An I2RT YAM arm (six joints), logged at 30 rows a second.
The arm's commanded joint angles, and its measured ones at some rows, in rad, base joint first. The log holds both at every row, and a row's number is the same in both.
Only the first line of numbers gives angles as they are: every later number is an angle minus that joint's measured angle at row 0.
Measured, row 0: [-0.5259 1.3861 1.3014 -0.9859 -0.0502 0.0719]
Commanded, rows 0 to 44: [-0.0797 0.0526 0.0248 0.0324 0.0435 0.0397]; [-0.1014 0.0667 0.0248 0.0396 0.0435 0.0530]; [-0.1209 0.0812 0.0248 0.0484 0.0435 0.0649]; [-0.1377 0.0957 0.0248 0.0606 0.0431 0.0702]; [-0.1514 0.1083 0.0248 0.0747 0.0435 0.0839]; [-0.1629 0.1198 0.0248 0.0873 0.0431 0.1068]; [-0.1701 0.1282 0.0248 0.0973 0.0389 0.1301]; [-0.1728 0.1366 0.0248 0.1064 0.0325 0.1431]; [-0.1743 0.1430 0.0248 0.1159 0.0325 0.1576]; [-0.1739 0.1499 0.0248 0.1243 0.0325 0.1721]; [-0.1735 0.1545 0.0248 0.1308 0.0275 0.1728]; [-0.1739 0.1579 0.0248 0.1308 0.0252 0.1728]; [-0.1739 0.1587 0.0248 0.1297 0.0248 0.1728]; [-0.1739 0.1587 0.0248 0.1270 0.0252 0.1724]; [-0.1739 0.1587 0.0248 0.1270 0.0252 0.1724]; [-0.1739 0.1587 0.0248 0.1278 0.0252 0.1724]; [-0.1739 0.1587 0.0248 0.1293 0.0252 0.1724]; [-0.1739 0.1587 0.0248 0.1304 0.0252 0.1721]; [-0.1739 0.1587 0.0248 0.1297 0.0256 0.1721]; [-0.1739 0.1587 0.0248 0.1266 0.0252 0.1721]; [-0.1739 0.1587 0.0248 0.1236 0.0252 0.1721]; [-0.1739 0.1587 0.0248 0.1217 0.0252 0.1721]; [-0.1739 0.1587 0.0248 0.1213 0.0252 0.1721]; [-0.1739 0.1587 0.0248 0.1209 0.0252 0.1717]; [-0.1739 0.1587 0.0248 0.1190 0.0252 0.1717]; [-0.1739 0.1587 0.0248 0.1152 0.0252 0.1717]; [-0.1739 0.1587 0.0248 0.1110 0.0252 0.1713]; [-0.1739 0.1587 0.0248 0.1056 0.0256 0.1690]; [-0.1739 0.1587 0.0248 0.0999 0.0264 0.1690]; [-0.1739 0.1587 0.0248 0.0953 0.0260 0.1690]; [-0.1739 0.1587 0.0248 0.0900 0.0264 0.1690]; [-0.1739 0.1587 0.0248 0.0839 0.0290 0.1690]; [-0.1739 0.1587 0.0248 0.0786 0.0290 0.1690]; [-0.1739 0.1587 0.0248 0.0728 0.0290 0.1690]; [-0.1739 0.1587 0.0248 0.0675 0.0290 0.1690]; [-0.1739 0.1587 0.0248 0.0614 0.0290 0.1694]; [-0.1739 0.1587 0.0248 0.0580 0.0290 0.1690]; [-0.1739 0.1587 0.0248 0.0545 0.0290 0.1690]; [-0.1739 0.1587 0.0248 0.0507 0.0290 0.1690]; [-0.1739 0.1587 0.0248 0.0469 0.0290 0.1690]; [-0.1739 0.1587 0.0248 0.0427 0.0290 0.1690]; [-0.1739 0.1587 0.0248 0.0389 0.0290 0.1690]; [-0.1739 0.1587 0.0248 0.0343 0.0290 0.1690]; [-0.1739 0.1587 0.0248 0.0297 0.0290 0.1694]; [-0.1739 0.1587 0.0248 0.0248 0.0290 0.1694]
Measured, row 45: [-0.1720 0.1522 0.0042 0.0324 0.0241 0.1633]
